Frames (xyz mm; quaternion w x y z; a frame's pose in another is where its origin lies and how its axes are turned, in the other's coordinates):
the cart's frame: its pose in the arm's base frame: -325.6 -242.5 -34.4 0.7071 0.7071 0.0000 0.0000
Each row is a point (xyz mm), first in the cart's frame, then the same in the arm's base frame.
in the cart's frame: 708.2 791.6 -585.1
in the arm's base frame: 382.6 342.6 757.2
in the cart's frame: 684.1 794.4 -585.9
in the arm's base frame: 358.5 343.4 760.0
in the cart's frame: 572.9 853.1 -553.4
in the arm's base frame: 247.3 310.9 818.7
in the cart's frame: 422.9 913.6 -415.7
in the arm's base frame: 97.3 173.2 879.2
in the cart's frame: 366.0 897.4 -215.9
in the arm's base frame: 40.4 -26.6 863.0
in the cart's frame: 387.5 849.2 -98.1
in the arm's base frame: 61.9 -144.4 814.8
